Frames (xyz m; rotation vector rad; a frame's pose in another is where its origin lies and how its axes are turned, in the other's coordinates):
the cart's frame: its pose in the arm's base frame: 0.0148 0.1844 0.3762 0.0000 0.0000 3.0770
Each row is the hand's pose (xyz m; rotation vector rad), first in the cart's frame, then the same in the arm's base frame.
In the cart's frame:
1: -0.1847 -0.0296 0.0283 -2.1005 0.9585 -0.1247
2: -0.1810 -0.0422 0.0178 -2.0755 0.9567 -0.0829
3: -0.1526 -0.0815 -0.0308 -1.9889 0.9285 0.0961
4: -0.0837 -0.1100 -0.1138 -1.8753 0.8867 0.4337
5: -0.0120 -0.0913 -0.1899 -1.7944 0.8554 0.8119
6: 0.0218 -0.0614 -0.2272 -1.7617 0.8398 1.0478
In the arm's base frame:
1: 0.2010 0.2020 0.4045 -1.2274 -2.4748 1.2124
2: 0.1981 0.2148 0.3940 -1.2428 -2.4821 1.2611
3: 0.1723 0.2559 0.3454 1.2444 2.4554 -1.4106
4: 0.1054 0.2888 0.2624 1.1116 2.1671 -1.4114
5: 0.0327 0.2747 0.1863 0.9837 1.9028 -1.2831
6: -0.0030 0.2471 0.1490 0.9121 1.7643 -1.1598

